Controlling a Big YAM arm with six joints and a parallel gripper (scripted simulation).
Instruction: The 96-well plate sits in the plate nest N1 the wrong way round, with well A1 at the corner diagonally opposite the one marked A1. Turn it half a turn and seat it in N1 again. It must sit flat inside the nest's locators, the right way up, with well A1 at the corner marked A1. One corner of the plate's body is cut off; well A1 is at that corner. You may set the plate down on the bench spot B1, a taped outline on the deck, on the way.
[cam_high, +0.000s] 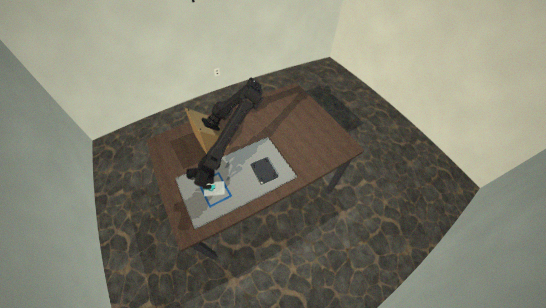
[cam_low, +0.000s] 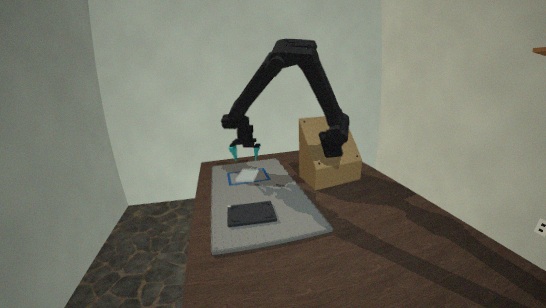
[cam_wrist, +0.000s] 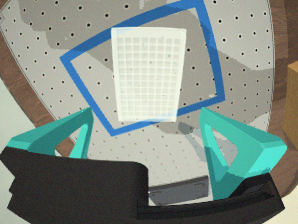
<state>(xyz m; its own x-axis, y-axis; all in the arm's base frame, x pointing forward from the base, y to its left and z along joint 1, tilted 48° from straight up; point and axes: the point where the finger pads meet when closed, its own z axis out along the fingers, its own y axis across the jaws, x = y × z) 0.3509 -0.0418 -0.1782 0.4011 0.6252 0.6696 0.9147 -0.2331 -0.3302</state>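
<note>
Now: hand 9 cm above the white 96-well plate. Also, from my hand: A1 mark: 12 cm ahead, 27 cm to the left, 8 cm below; then dark plate nest N1: 5 cm ahead, 33 cm to the left, 8 cm below.
</note>
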